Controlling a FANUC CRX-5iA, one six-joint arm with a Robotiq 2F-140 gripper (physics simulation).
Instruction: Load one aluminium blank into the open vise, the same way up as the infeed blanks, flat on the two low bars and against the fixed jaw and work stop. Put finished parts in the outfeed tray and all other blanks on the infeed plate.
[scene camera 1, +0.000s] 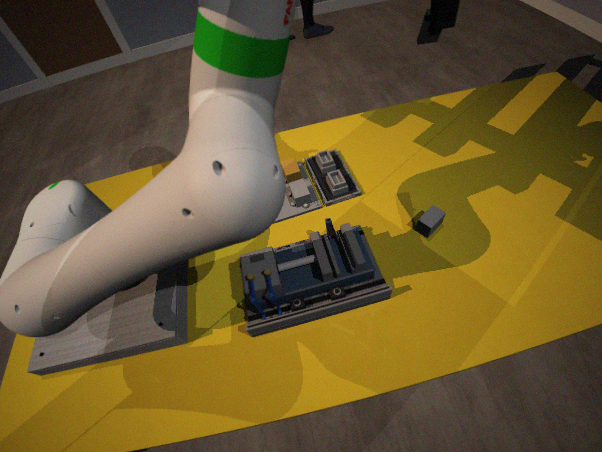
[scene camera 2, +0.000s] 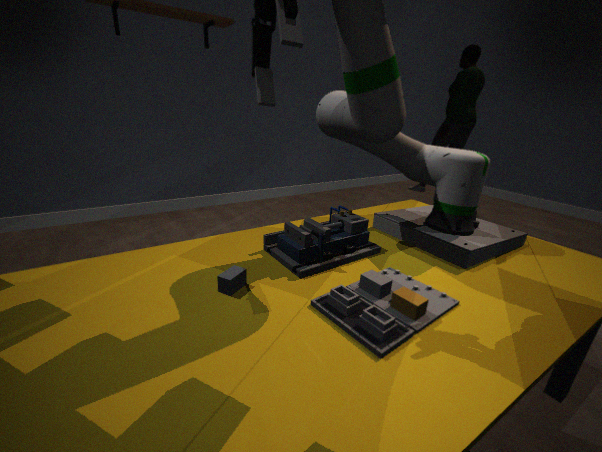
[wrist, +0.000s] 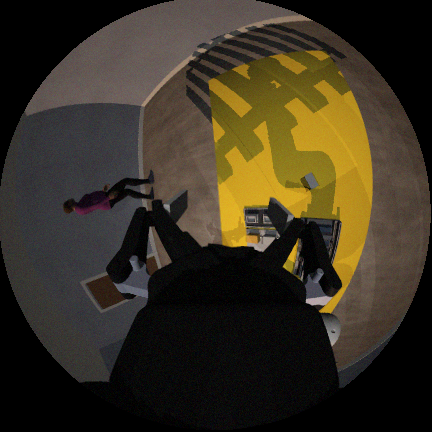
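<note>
My gripper (scene camera 2: 278, 67) (wrist: 227, 201) is open and empty, high above the table; it shows partly at the top edge in scene camera 1. The vise (scene camera 1: 300, 286) (scene camera 2: 345, 246) is open, with no blank seen between its jaws. A grey blank (scene camera 1: 431, 220) (scene camera 2: 232, 280) (wrist: 310, 180) lies loose on the table beyond the vise. The infeed plate (scene camera 1: 294, 212) (scene camera 2: 436, 306) bears a grey blank (scene camera 1: 300, 191) (scene camera 2: 375, 283) and an orange block (scene camera 1: 291, 170) (scene camera 2: 409, 301) (wrist: 252, 239). The outfeed tray (scene camera 1: 344, 198) (scene camera 2: 347, 330) holds two hollow parts (scene camera 1: 337, 181) (scene camera 2: 378, 320).
The arm's thick elbow (scene camera 1: 230, 185) (scene camera 2: 372, 117) hangs near the vise and covers part of the infeed plate in scene camera 1. The base plate (scene camera 1: 115, 320) (scene camera 2: 470, 257) stands beside the vise. People stand beyond the table. Two blue hoses rise from the vise's end.
</note>
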